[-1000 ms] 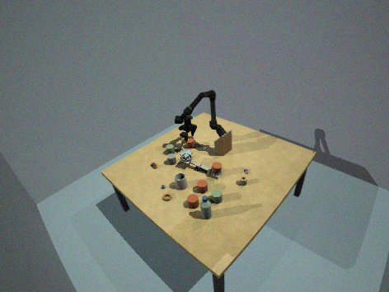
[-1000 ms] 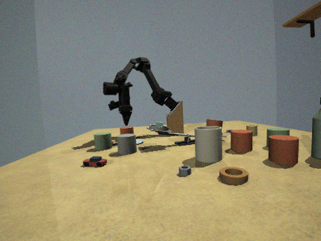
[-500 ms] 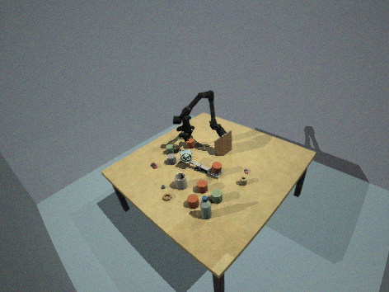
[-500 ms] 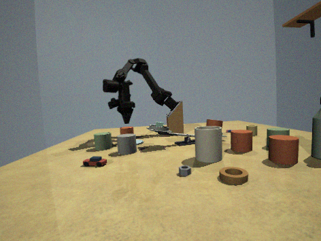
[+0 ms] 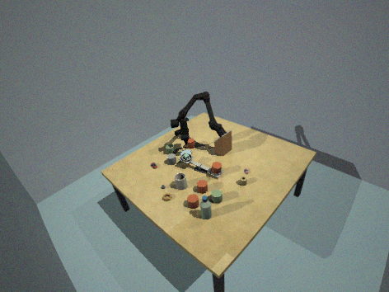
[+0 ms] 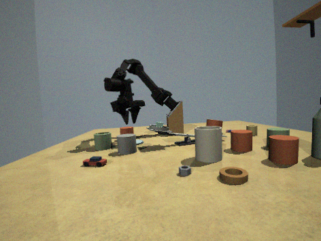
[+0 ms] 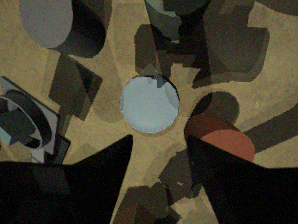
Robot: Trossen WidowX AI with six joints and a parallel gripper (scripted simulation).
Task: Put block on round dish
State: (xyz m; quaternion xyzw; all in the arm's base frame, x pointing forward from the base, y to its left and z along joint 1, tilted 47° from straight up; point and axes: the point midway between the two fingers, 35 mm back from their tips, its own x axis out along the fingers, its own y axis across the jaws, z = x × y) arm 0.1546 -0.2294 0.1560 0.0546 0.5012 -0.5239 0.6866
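My gripper tip is now 140 mm short of the pale green block and 120 mm to the right of it. The rest, counted from my gripper tip: toy car 300 mm ahead, 110 mm to the right, 80 mm below; grey cylinder 170 mm ahead, 50 mm below; light blue round dish 90 mm below, 30 mm ahead, 10 mm to the left.
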